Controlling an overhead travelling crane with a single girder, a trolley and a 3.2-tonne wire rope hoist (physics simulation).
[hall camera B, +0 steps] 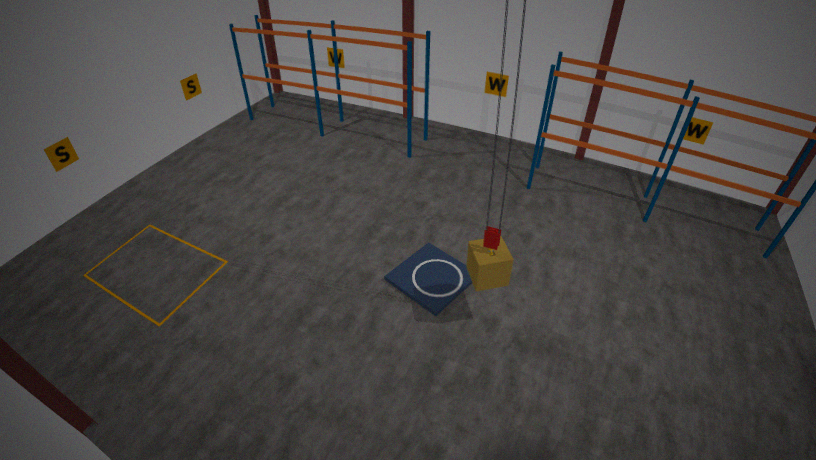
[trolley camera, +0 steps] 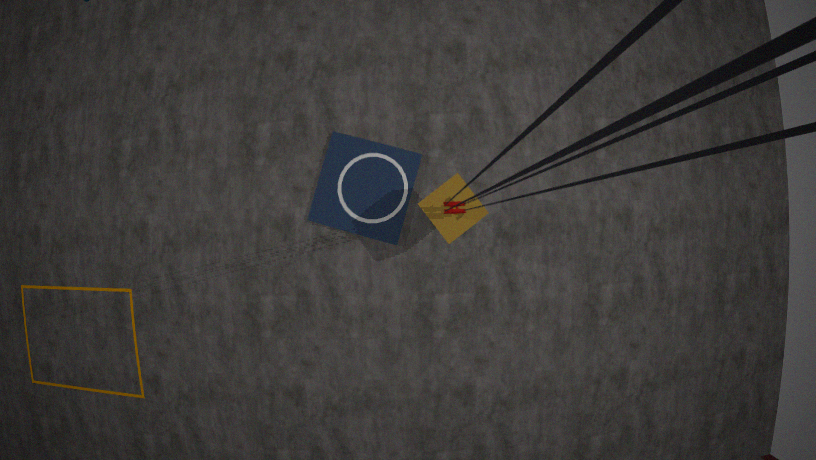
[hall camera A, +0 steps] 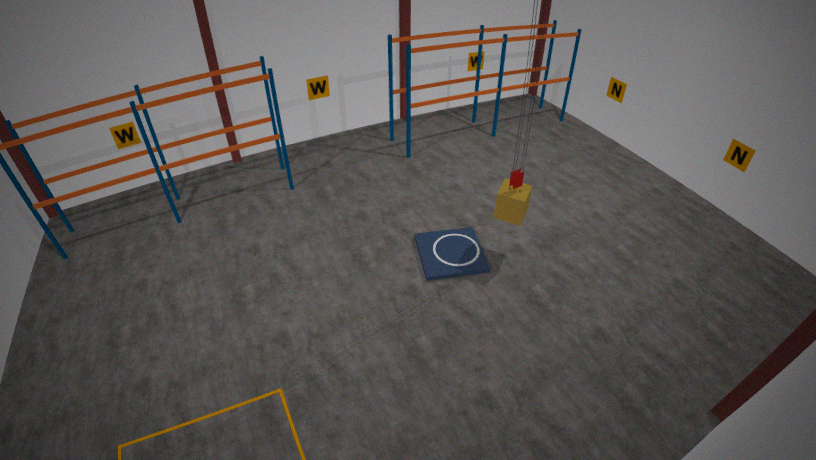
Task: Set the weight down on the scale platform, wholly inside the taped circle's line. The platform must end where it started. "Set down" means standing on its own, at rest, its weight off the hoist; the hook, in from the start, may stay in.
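The yellow box-shaped weight [hall camera A: 511, 208] [hall camera B: 490, 271] [trolley camera: 469, 212] hangs upright in the air from my hook [hall camera A: 515, 188] [hall camera B: 492, 249] [trolley camera: 454, 207] under the red block. The blue scale platform [hall camera A: 428, 265] [hall camera B: 398, 278] [trolley camera: 324, 194] lies flat on the floor. It bears a white taped circle [hall camera A: 434, 249] [hall camera B: 413, 277] [trolley camera: 339, 187]. In the trolley view the weight is right of the platform, just off its right edge, outside the circle. The weight's shadow falls across the platform's lower right part and the floor. The hook's tip is too small to make out.
Blue and orange racks [hall camera A: 408, 102] [hall camera A: 281, 131] [hall camera B: 409, 97] [hall camera B: 671, 160] stand along the W wall. A yellow rectangle outline [hall camera A: 200, 418] [hall camera B: 188, 244] [trolley camera: 76, 288] is marked on the floor, at the lower left in the trolley view. Ropes run up from the hook block.
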